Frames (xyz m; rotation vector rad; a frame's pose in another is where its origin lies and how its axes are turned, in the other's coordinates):
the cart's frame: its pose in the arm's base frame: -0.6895 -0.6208 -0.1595 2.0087 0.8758 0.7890
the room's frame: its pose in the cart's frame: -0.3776 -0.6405 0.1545 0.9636 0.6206 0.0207
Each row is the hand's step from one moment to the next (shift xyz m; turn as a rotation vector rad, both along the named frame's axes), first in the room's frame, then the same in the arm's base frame.
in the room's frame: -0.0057 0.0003 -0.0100 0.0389 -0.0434 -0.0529
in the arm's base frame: -0.0045 -0.0100 0.0036 -0.0520 0.0147 0.0573
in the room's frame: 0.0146 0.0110 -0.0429 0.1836 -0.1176 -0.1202
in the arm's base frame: -0.0032 -0.0180 0.0429 -0.1179 0.1098 0.1898
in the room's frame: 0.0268 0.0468 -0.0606 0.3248 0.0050 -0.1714
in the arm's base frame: 0.0250 -0.0329 0.0698 0.0007 0.1368 0.3409
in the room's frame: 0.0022 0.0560 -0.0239 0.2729 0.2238 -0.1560
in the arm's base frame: 0.0425 -0.0333 0.0282 0.1959 0.0246 0.3315
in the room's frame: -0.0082 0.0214 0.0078 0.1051 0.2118 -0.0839
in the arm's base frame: 0.0209 -0.0097 -0.0076 0.1809 -0.0519 0.1659
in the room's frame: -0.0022 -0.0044 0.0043 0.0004 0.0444 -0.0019
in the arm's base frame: -0.0028 0.0025 -0.0053 0.0398 -0.0177 0.0090
